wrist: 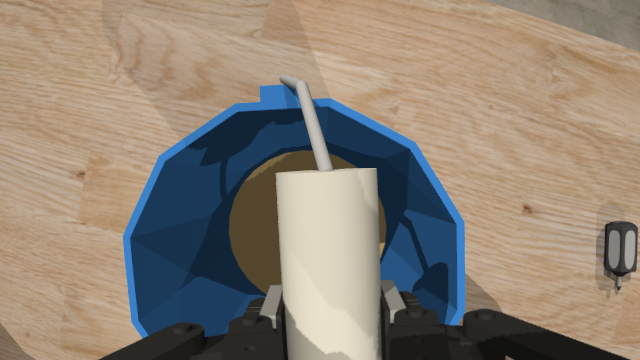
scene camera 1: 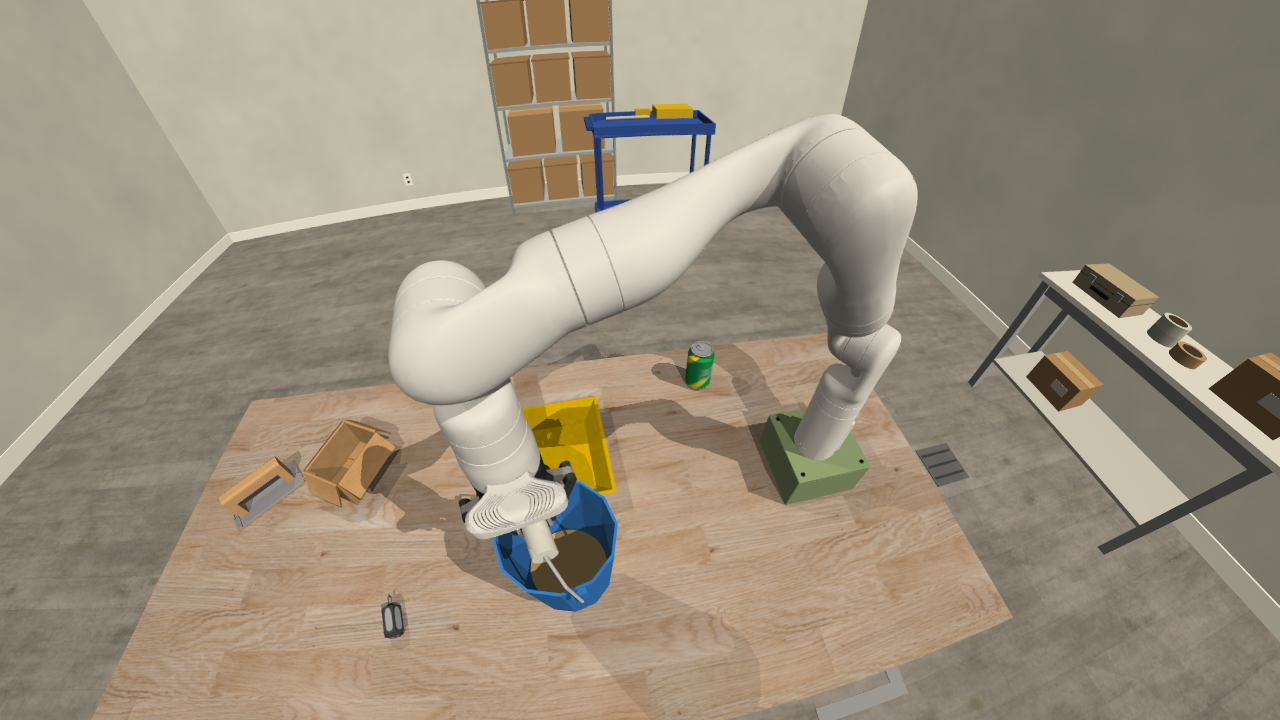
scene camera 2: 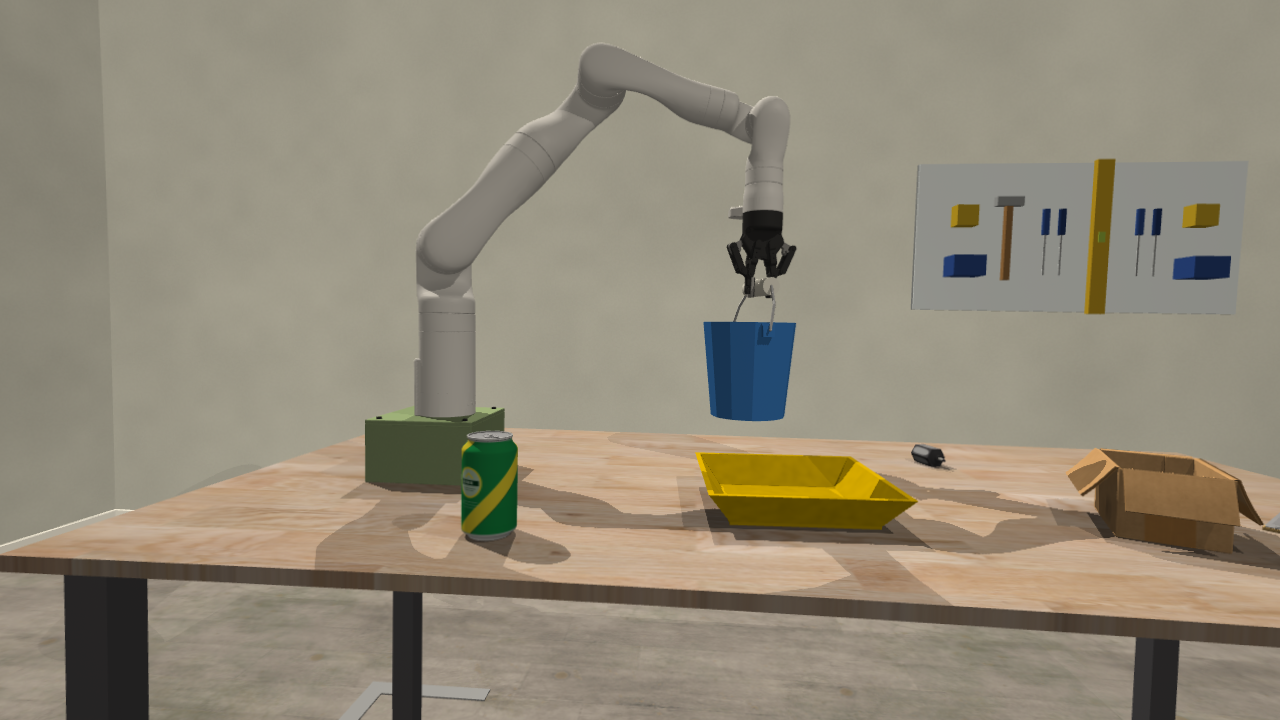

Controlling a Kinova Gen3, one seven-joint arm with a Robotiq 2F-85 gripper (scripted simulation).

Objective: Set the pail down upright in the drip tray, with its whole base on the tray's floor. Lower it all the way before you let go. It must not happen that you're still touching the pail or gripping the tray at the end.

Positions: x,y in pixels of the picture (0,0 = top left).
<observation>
gripper: wrist; scene camera 1 534,525; scene camera 2
same spot on gripper: [wrist: 399,325] = [scene camera 2: 766,271]
</observation>
